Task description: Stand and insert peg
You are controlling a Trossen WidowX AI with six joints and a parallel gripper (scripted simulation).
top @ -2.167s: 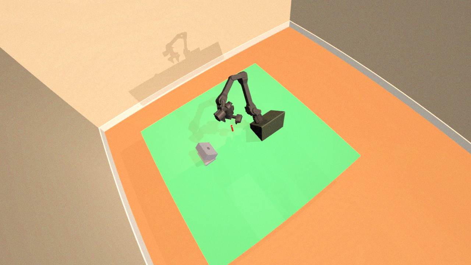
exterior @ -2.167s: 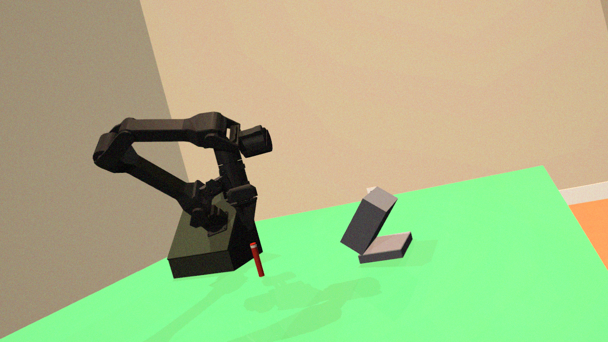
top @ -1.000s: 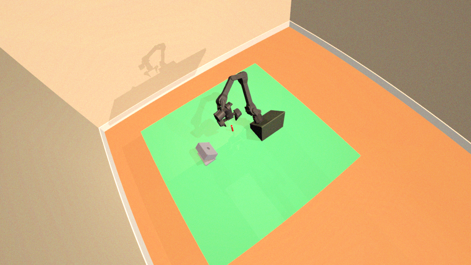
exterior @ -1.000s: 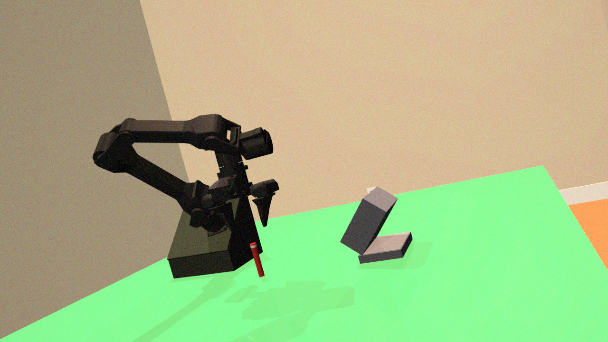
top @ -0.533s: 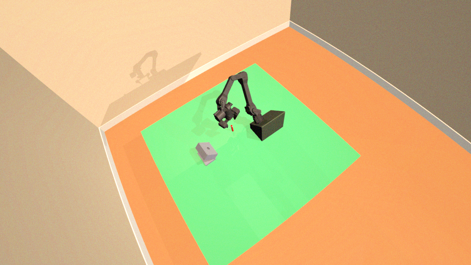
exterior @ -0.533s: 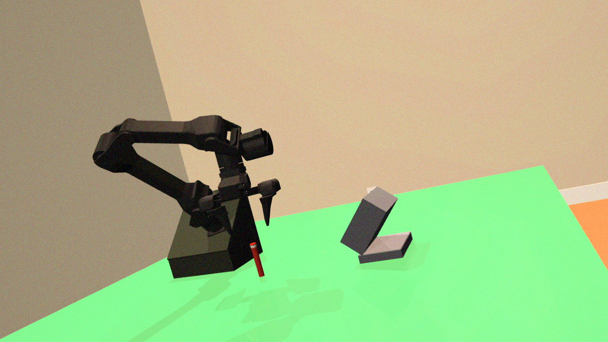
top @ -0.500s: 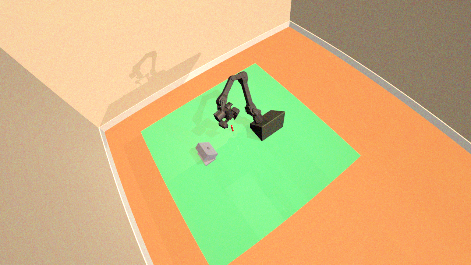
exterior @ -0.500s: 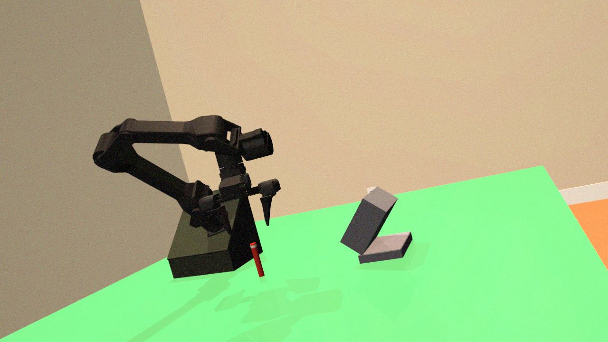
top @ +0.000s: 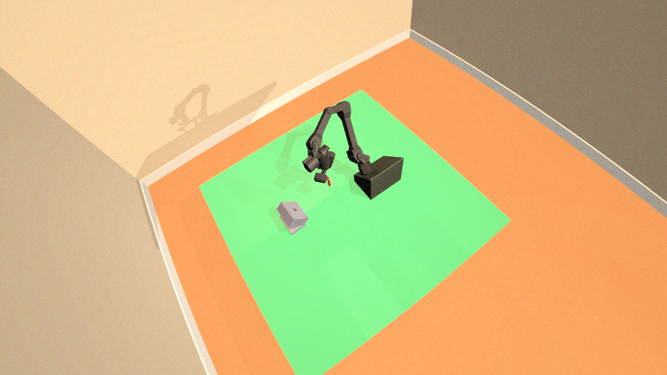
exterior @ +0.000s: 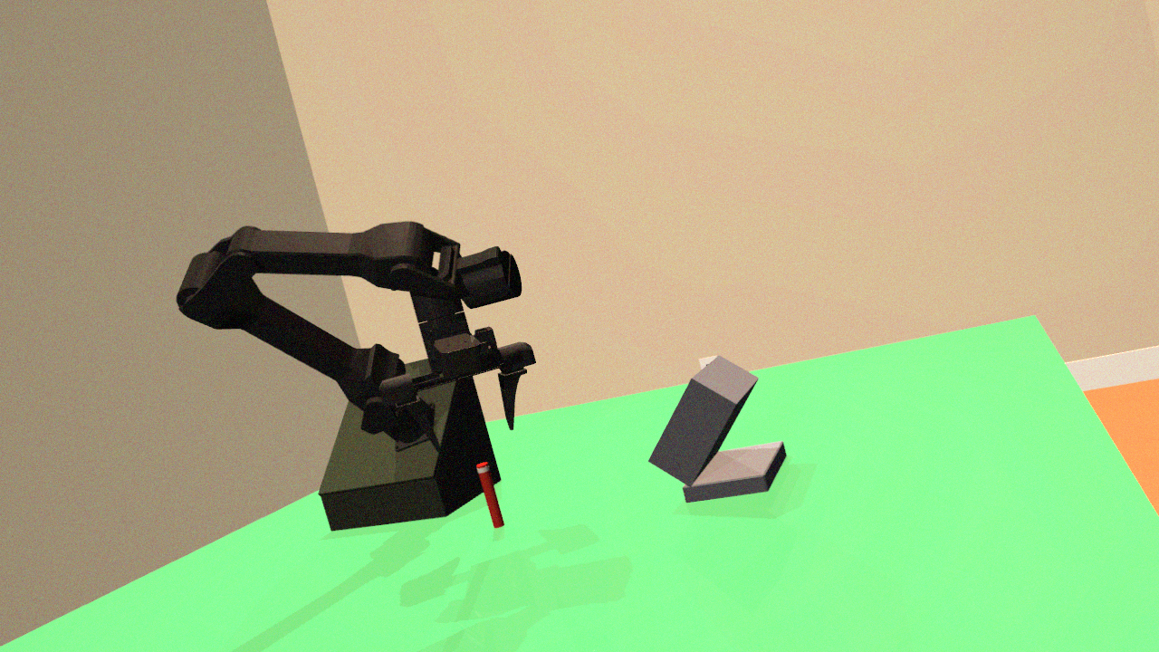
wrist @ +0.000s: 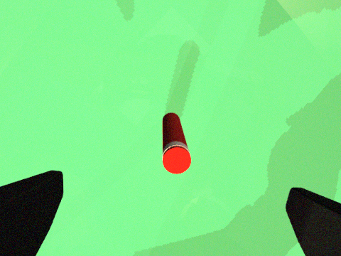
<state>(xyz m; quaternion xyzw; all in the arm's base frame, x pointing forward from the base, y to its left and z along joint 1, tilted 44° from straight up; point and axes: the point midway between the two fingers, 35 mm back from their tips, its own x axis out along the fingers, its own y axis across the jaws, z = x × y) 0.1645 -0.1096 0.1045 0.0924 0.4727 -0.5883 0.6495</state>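
The red peg is 5 cm below my gripper tip. Also, from my gripper tip: grey sloped panel (28 cm ahead, 3 cm to the left, 3 cm below); then flat grey foot (30 cm ahead, 10 cm below, 2 cm to the left).
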